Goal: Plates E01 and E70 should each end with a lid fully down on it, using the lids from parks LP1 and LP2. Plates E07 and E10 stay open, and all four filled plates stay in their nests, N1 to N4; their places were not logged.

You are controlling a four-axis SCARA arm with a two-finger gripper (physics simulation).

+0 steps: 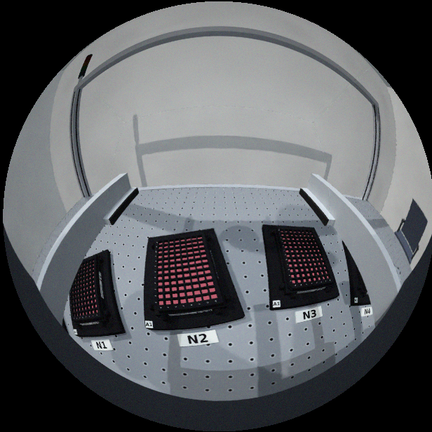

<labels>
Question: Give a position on a nest N1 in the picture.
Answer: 114, 326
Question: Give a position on a nest N2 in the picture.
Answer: At 233, 311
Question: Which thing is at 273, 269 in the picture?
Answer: A nest N3.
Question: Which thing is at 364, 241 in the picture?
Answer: My gripper.
</labels>
